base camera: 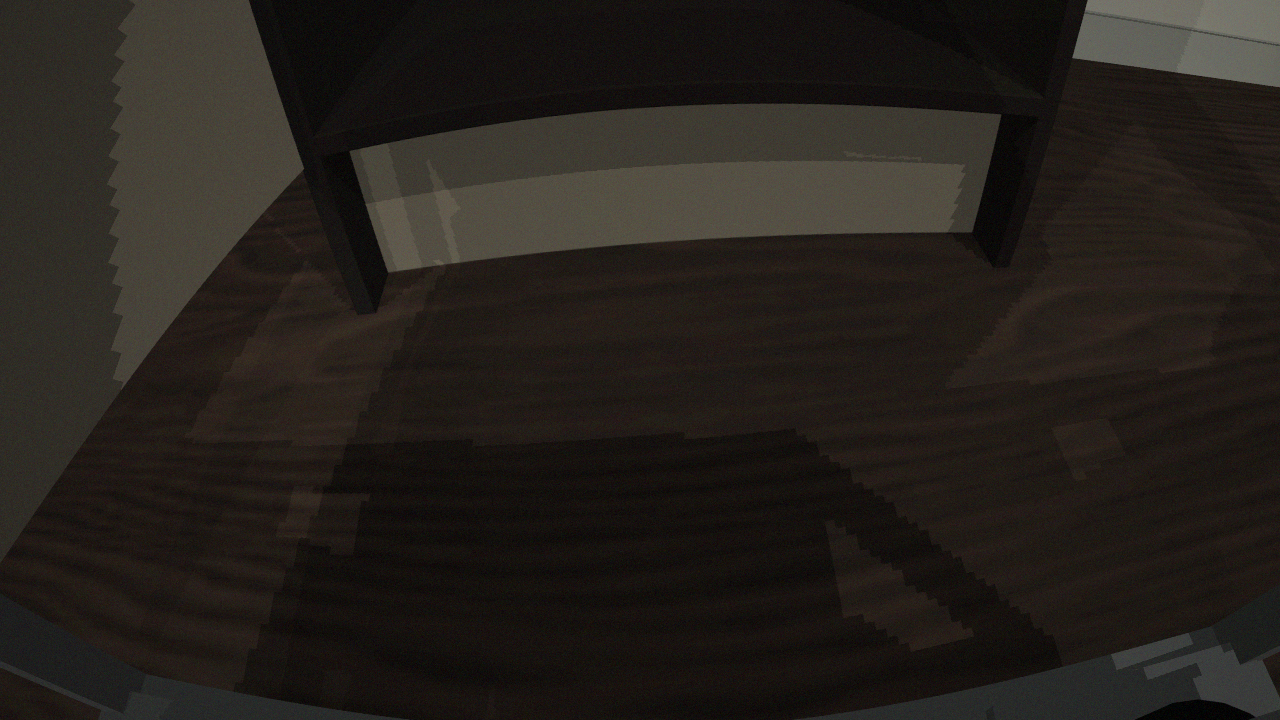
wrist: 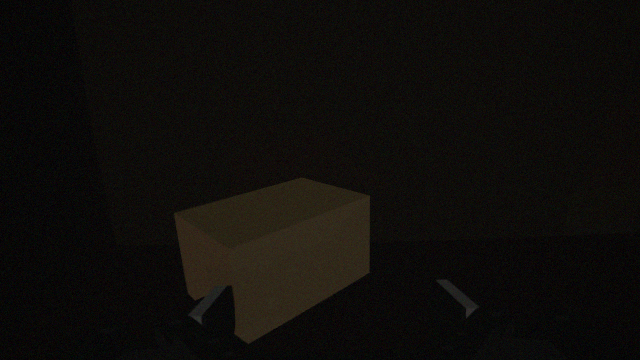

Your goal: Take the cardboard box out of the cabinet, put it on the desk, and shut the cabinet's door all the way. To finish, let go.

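Frame: origin at the arm's base, x left, y back, z up, level; millimetres.
Seen in the pictures: gripper, fingertip midpoint: (wrist: 331, 305).
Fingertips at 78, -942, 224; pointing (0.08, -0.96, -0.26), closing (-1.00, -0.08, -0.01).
Pixels of each thing's top centre, then the offset from my fingertips to it, as dx, dy, dz. "spot": a spot on its surface instead. Level surfaces: height alone.
- cardboard box, middle of its top: (wrist: 274, 204) +33, -49, +29
- cabinet's left leg, surface spot: (base camera: 353, 237) spot: +148, +446, -550
- right leg, surface spot: (base camera: 1011, 192) spot: -368, +425, -546
- dark wooden floor, its level: dz -621
The cardboard box (wrist: 300, 260) sits on the dark cabinet floor in the wrist view, turned at an angle, left of centre. My gripper (wrist: 331, 305) is open, with nothing held. Its left finger overlaps the near left corner of the box in the view and hides part of it; its right finger stands well to the right of the box. I cannot tell whether the left finger touches the box. The dark cabinet (base camera: 680, 92) stands ahead in the base camera view, its front open. The cabinet's door and the desk cannot be made out.
The cabinet's left leg (base camera: 353, 237) and right leg (base camera: 1011, 192) stand on the dark wooden floor (base camera: 626, 358). A pale wall (base camera: 187, 179) runs along the left. The cabinet's inside back wall (wrist: 350, 100) is very dark behind the box.
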